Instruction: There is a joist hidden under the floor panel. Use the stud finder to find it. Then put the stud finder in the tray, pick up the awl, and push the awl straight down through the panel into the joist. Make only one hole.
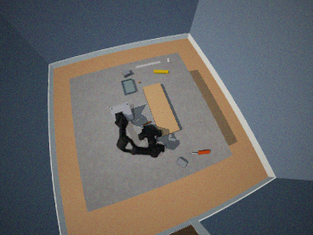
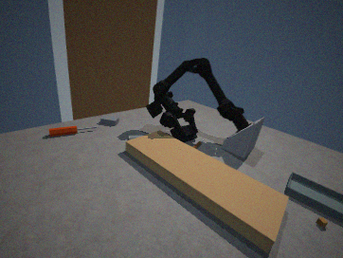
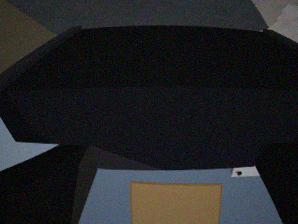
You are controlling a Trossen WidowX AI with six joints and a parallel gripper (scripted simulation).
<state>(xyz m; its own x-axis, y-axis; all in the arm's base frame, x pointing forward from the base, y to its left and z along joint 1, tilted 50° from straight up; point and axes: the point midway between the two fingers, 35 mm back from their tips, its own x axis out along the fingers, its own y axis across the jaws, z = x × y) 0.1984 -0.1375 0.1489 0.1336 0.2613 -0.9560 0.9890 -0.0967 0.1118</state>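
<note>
Right now my gripper tip is 2 cm past the black stud finder and 1 cm above it. The rest, counted from my gripper tip: tray (5 cm behind, 49 cm to the left, 5 cm below); then awl (3 cm behind, 5 cm to the left, 6 cm below); then small grey block (16 cm ahead, 37 cm to the right, 5 cm below).
</note>
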